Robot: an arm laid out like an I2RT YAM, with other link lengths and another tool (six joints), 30 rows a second.
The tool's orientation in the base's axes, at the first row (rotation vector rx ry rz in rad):
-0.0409, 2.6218, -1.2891
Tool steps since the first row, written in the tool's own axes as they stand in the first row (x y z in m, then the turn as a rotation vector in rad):
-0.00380, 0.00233, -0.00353, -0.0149, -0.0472, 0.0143
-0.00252, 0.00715, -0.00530, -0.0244, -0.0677, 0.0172
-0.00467, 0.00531, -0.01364, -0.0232, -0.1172, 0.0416
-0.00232, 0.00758, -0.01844, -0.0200, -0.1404, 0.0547
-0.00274, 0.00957, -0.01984, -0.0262, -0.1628, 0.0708
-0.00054, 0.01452, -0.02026, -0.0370, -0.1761, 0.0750
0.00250, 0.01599, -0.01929, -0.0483, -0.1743, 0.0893
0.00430, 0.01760, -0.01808, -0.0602, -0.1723, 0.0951
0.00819, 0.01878, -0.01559, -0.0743, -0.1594, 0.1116
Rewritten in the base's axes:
0.00314, 0.00464, 0.00095, 0.0141, -0.0384, 0.0313
0.00187, 0.00883, -0.00202, 0.0225, -0.0521, 0.0475
0.00210, 0.01446, 0.00475, 0.0229, -0.1017, 0.0717
-0.00103, 0.01931, 0.00538, 0.0209, -0.1265, 0.0816
-0.00077, 0.02168, 0.00472, 0.0287, -0.1521, 0.0908
-0.00265, 0.02478, 0.00068, 0.0391, -0.1623, 0.1007
-0.00531, 0.02456, -0.00161, 0.0532, -0.1709, 0.0929
-0.00670, 0.02439, -0.00392, 0.0662, -0.1728, 0.0901
-0.00989, 0.02271, -0.00703, 0.0843, -0.1760, 0.0728

